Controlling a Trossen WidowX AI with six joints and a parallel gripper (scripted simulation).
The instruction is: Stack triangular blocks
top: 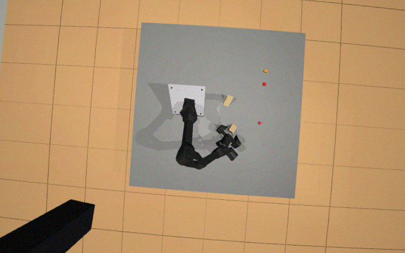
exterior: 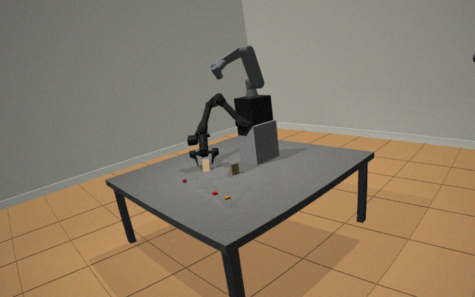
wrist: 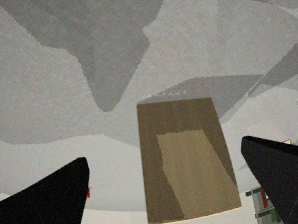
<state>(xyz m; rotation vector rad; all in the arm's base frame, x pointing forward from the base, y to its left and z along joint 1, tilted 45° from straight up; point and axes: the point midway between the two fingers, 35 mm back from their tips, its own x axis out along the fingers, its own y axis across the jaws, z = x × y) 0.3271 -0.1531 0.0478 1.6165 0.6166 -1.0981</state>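
Right now the tan triangular block is 1 cm to the left of my gripper tip and 1 cm below it. Round my gripper tip: orange cube: 50 cm to the left, 18 cm ahead, 2 cm below.
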